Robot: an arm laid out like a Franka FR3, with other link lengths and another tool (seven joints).
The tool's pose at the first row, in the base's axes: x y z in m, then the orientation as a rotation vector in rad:
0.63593, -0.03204, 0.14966, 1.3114, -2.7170, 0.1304
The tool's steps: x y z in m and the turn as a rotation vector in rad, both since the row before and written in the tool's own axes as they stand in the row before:
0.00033, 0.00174, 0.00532, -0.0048, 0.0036, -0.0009
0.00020, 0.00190, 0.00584, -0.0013, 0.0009, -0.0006
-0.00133, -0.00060, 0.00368, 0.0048, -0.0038, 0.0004
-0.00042, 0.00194, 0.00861, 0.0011, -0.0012, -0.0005
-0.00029, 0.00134, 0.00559, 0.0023, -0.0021, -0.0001
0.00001, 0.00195, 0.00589, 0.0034, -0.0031, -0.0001
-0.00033, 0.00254, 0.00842, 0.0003, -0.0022, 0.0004
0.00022, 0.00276, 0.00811, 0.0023, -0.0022, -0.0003
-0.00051, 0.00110, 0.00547, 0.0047, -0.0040, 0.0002
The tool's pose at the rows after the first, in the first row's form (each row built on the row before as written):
0.63398, -0.03191, 0.14440, 1.3098, -2.7120, 0.1260
0.63191, -0.03165, 0.13862, 1.3099, -2.7105, 0.1247
0.63291, -0.03147, 0.13479, 1.3122, -2.7153, 0.1290
0.63101, -0.03106, 0.12617, 1.3137, -2.7163, 0.1297
0.62974, -0.03073, 0.12057, 1.3153, -2.7186, 0.1315
0.62780, -0.03029, 0.11469, 1.3176, -2.7221, 0.1342
0.62547, -0.02955, 0.10624, 1.3181, -2.7243, 0.1333
0.62266, -0.02905, 0.09816, 1.3200, -2.7266, 0.1351
0.62179, -0.02867, 0.09264, 1.3226, -2.7314, 0.1391

